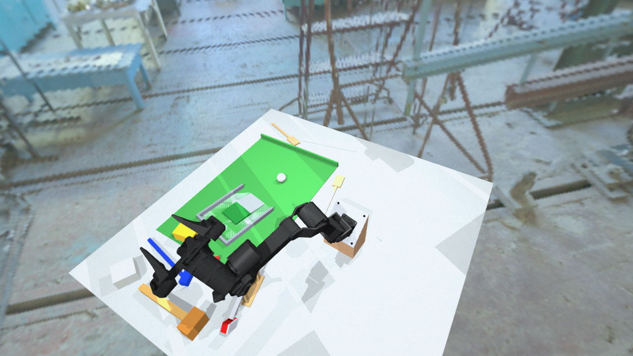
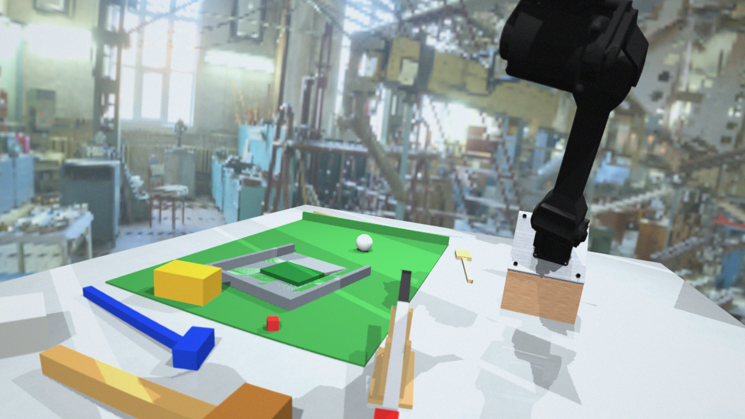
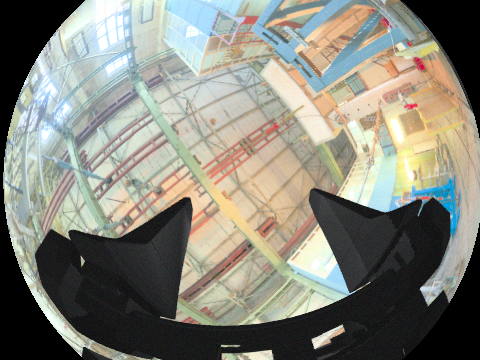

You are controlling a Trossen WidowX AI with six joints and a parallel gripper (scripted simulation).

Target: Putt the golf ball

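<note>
My gripper tip is 5 cm short of the wooden stand, 17 cm to the left of it and 55 cm above it. Also, from my gripper tip: small red cube (24 cm ahead, 17 cm to the right, 57 cm below); blue putter (38 cm ahead, 4 cm to the right, 56 cm below); red putter (3 cm ahead, 14 cm to the right, 52 cm below).
</note>
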